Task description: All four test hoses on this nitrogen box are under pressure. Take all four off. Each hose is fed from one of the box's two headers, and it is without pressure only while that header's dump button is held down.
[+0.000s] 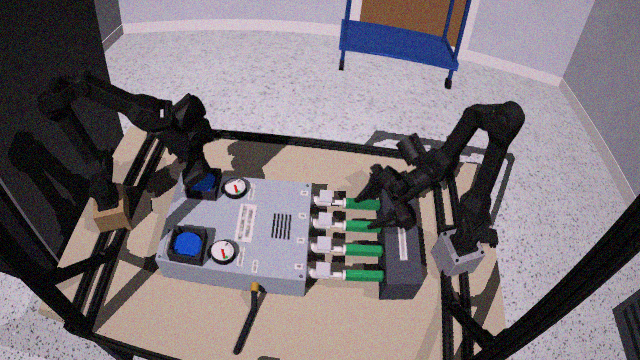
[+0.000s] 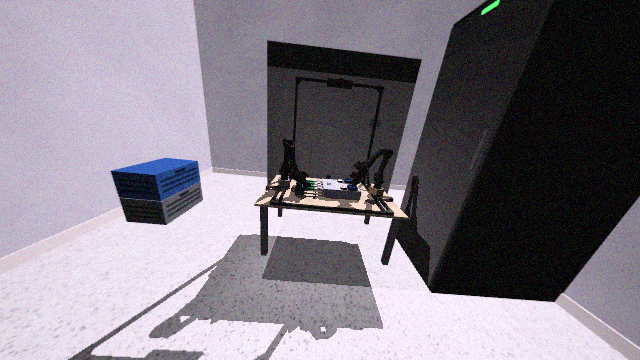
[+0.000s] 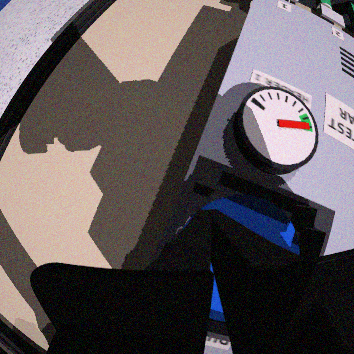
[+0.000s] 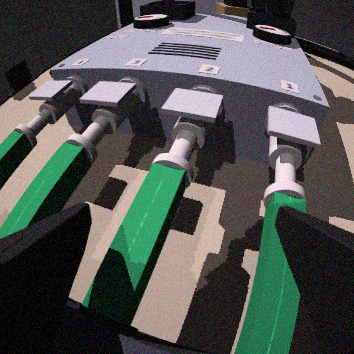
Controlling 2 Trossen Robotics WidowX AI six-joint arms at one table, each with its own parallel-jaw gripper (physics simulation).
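Seen in the pictures: left gripper, between the fingertips: (image 1: 210, 171) (image 2: 351, 187) (image 3: 206, 218) (image 4: 286, 17); right gripper, between the fingertips: (image 1: 360, 214) (image 2: 310, 184) (image 4: 186, 216); left arm's base, origin of its link: (image 1: 107, 200) (image 2: 377, 187) (image 4: 236, 5); right arm's base, origin of its link: (image 1: 463, 243) (image 2: 284, 178).
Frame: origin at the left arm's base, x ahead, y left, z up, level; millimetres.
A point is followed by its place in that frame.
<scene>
The grey nitrogen box (image 1: 265, 200) @[x 431, y -113, z -4 mm] (image 4: 125, 45) @[x 410, y -264, z -4 mm] has four green hoses joined to its side: hose 1 (image 1: 367, 203) @[x 669, y -182, z -19 mm] (image 4: 275, 280) @[x 666, y -179, z -19 mm], hose 2 (image 1: 357, 226) @[x 616, y -239, z -19 mm] (image 4: 160, 200) @[x 618, y -227, z -19 mm], hose 3 (image 1: 363, 249) @[x 603, y -304, z -19 mm] (image 4: 55, 180) @[x 600, y -290, z -19 mm] and hose 4 (image 1: 364, 275) @[x 577, y -371, z -19 mm] (image 4: 12, 152) @[x 562, y -349, z -25 mm]. My left gripper (image 1: 201, 176) @[x 312, y -8, z 27 mm] (image 3: 206, 218) @[x 312, y -8, z 27 mm] is shut and empty at the back blue dump button (image 1: 210, 184) @[x 307, y -39, z 12 mm] (image 3: 250, 220) @[x 310, y -34, z 12 mm]; contact is hidden. The gauge (image 1: 235, 188) @[x 366, y -70, z 12 mm] (image 3: 280, 132) @[x 361, y -59, z 11 mm] beside it has its needle at the green mark. The front blue dump button (image 1: 188, 244) @[x 218, y -203, z 12 mm] is uncovered. My right gripper (image 1: 364, 213) @[x 634, y -215, z -9 mm] (image 4: 186, 216) @[x 634, y -215, z -9 mm] is open; hose 2 shows between its fingers, and one finger overlaps hose 1.
The hoses run to a dark block (image 1: 400, 280) @[x 642, y -420, z -4 mm] at the right of the table. A front gauge (image 1: 222, 251) @[x 293, y -240, z 12 mm] sits beside the front button. A black line (image 1: 246, 325) @[x 296, y -394, z -70 mm] leaves the box's front at a brass fitting (image 1: 255, 287) @[x 343, y -321, z -35 mm]. Black rails (image 1: 280, 137) @[x 552, y 162, z -67 mm] edge the table.
</scene>
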